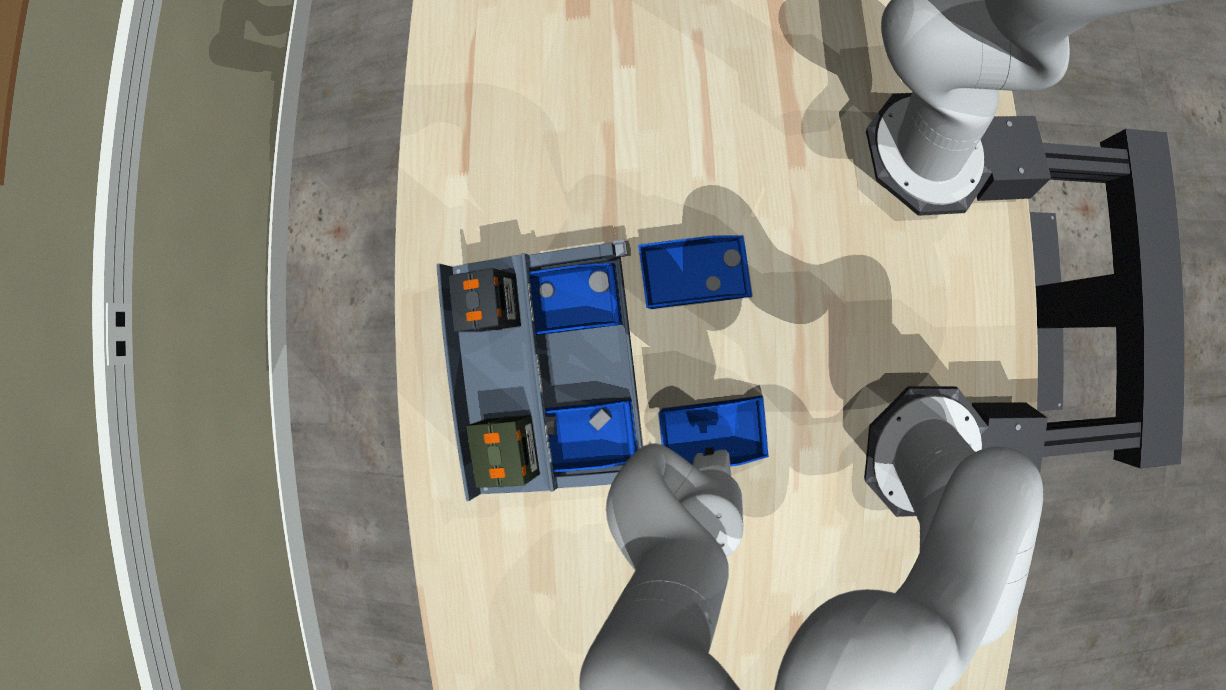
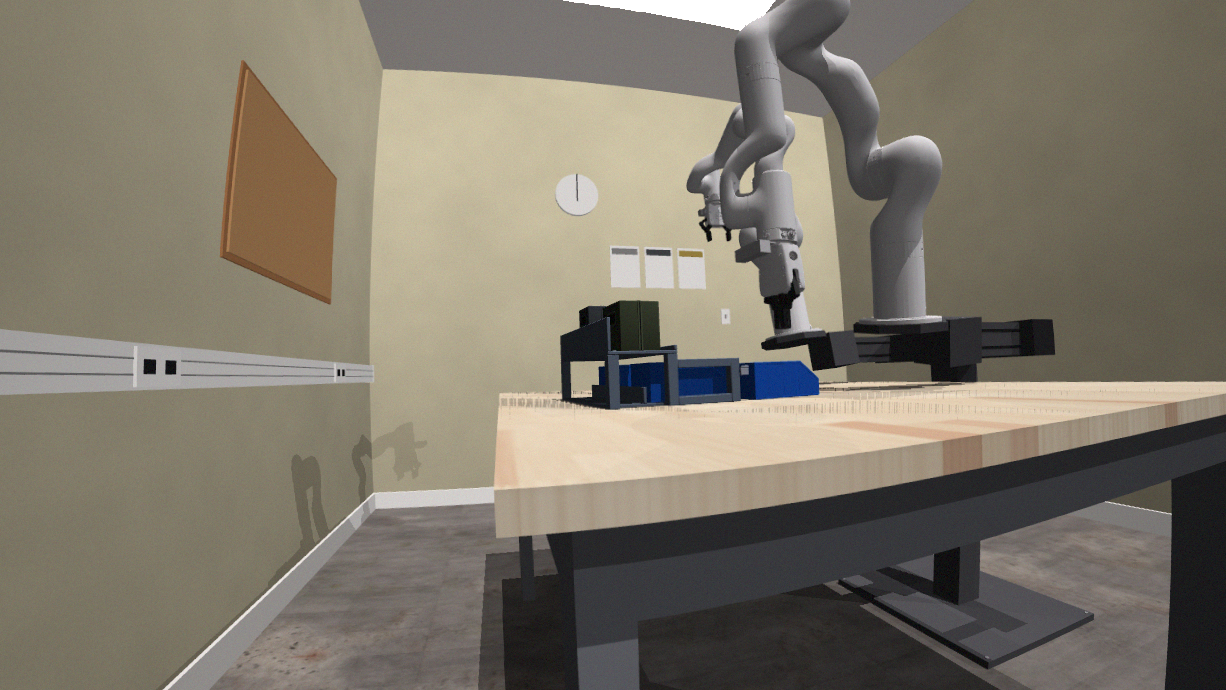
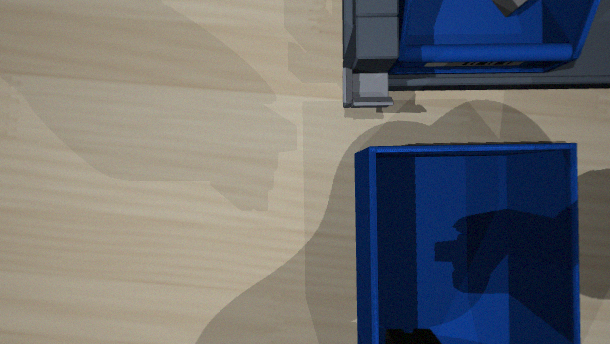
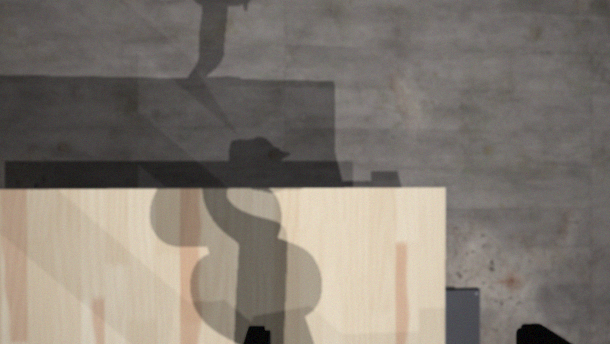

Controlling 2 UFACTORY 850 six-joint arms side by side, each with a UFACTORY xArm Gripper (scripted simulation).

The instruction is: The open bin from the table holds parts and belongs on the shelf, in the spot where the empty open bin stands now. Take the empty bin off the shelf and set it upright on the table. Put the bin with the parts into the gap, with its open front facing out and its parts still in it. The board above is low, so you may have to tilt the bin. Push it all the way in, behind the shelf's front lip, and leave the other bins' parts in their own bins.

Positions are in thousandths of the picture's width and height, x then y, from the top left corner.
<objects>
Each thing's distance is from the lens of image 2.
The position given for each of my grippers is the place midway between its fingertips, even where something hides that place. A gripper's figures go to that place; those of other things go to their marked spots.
my left gripper (image 2: 639,476): 102 cm
grey shelf (image 2: 483,496): 91 cm
</objects>
